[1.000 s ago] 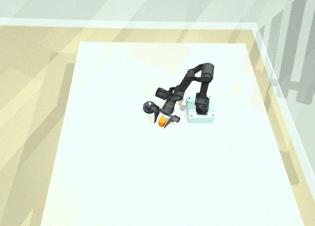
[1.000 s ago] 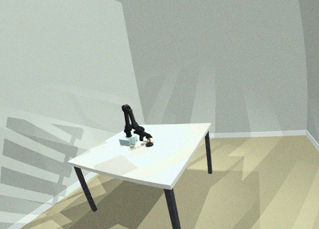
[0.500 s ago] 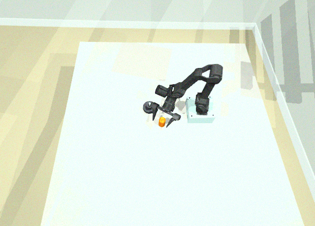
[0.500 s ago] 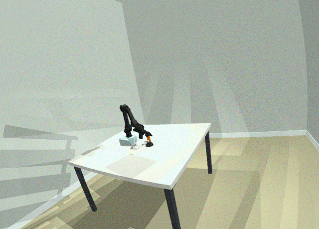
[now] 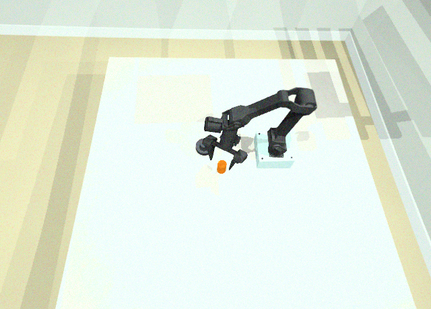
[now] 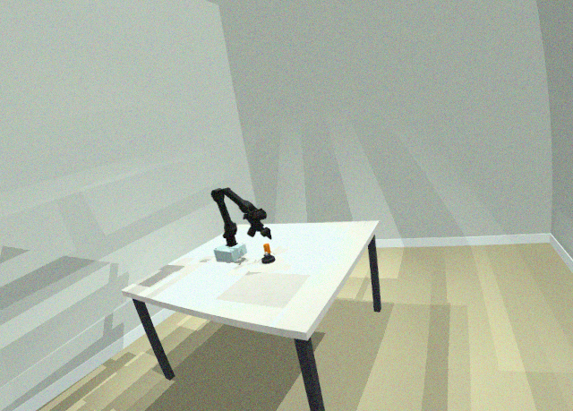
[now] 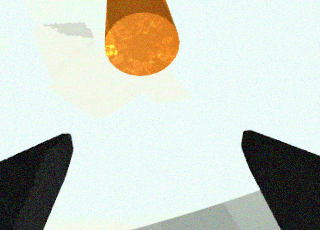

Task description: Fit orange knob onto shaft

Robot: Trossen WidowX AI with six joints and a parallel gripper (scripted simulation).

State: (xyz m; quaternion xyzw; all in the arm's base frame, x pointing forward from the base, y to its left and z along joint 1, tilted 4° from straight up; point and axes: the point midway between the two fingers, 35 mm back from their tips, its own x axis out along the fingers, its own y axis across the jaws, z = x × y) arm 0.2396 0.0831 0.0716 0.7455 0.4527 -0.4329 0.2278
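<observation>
My gripper tip is 10 mm past the orange knob, 30 mm to the left of it and 60 mm above it. Also, from my gripper tip: round pedestal: 70 mm ahead, 140 mm to the right, 70 mm below.
</observation>
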